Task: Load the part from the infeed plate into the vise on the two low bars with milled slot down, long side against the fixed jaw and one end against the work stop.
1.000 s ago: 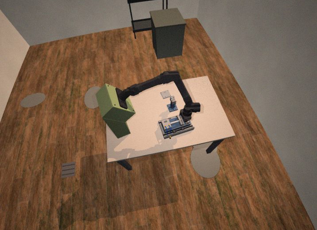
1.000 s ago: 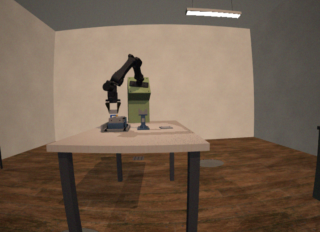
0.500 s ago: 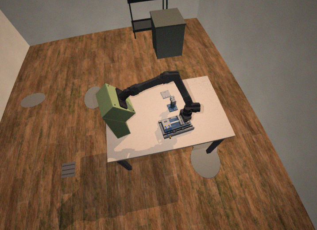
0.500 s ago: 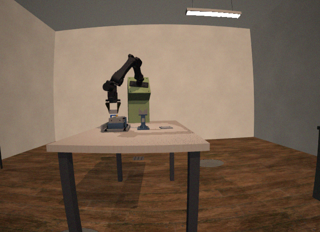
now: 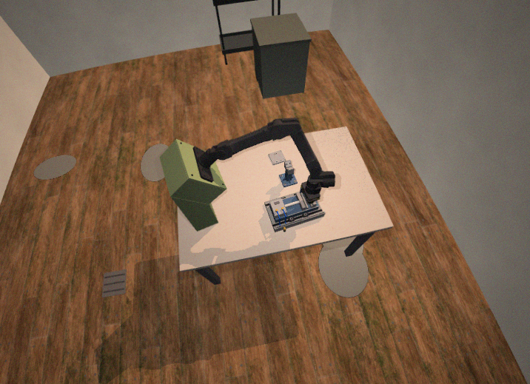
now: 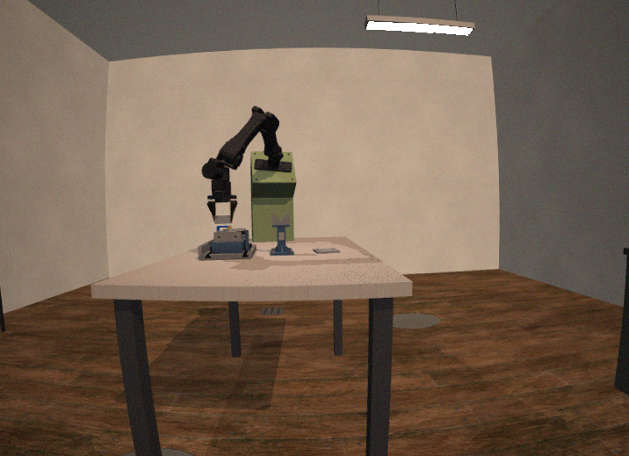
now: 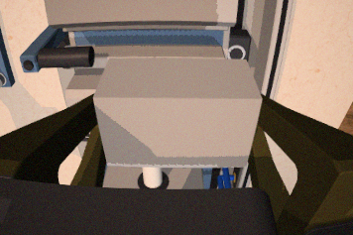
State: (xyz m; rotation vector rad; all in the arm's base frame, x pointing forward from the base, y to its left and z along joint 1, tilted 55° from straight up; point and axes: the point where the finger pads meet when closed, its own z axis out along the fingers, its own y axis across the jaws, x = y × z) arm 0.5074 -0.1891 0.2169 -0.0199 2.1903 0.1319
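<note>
My hand is 60 mm above the grey jaw, 30 mm short of it and 20 mm to the right of it. Also, from my hand: moving jaw: 60 mm below, 30 mm behind, 20 mm to the left; then part: 10 mm below; then dark work stop rod: 70 mm to the left, 50 mm below, 10 mm behind.
</note>
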